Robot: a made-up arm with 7 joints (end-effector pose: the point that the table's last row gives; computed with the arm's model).
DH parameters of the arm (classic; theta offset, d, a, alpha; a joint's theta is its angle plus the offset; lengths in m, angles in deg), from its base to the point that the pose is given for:
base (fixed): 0 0 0 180
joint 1: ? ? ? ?
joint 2: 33.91 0 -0.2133 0
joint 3: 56.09 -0.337 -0.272 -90
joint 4: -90 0.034 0.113 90
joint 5: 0 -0.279 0.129 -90
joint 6: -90 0.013 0.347 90
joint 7: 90 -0.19 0.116 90
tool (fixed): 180 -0.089 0 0
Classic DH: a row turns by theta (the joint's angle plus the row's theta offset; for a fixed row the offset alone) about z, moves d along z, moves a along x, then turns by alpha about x.
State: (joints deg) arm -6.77 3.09 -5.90 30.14 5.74 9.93 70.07
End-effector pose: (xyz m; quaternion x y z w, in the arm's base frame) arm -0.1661 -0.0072 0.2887 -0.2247 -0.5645 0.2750 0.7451
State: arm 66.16 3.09 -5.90 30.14 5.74 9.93 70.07
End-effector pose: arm -0.0557 0.1567 0.2887 -0.5162 -0.3205 -0.2217 0.7627
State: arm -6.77 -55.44 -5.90 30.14 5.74 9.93 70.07
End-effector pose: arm -0.1291 -0.0028 0.0788 -0.2865 -0.8700 0.0983 0.3889
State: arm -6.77 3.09 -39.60 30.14 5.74 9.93 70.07
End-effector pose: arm -0.1290 -0.0028 0.2785 -0.2687 -0.7642 0.1793 0.5583
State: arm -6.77 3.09 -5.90 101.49 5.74 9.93 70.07
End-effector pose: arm -0.0963 -0.5502 0.1801 -0.6485 -0.3442 0.5132 0.4444
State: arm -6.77 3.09 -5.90 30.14 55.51 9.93 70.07
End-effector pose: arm -0.4222 -0.1494 0.3399 0.0268 -0.4273 0.5910 0.6837
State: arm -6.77 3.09 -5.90 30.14 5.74 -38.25 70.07
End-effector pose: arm -0.1415 -0.1245 0.4847 0.1152 -0.5633 0.0437 0.8170
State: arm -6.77 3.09 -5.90 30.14 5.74 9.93 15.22
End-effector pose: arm -0.2991 -0.0196 0.3065 -0.3261 -0.1579 0.1406 0.9214
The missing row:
joint 1: 0 -0.217 0.04 90
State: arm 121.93 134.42 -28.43 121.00 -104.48 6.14 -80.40
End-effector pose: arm -0.3620 -0.0439 -0.0983 -0.0349 0.7000 -0.7108 0.0588
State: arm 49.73 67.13 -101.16 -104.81 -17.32 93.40 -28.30
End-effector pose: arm -0.3332 0.3720 1.1907 0.1069 0.0599 -0.3516 0.9281
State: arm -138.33 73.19 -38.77 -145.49 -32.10 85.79 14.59
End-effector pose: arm -0.1930 0.8149 1.1347 -0.1912 0.5915 0.6954 0.3605
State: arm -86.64 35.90 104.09 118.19 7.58 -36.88 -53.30
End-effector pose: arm 0.2856 0.1486 0.4803 0.8476 -0.2240 -0.2281 0.4236
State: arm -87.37 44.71 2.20 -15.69 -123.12 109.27 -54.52
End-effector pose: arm 0.1776 0.0588 -0.0752 -0.7463 0.3190 -0.5841 0.0087
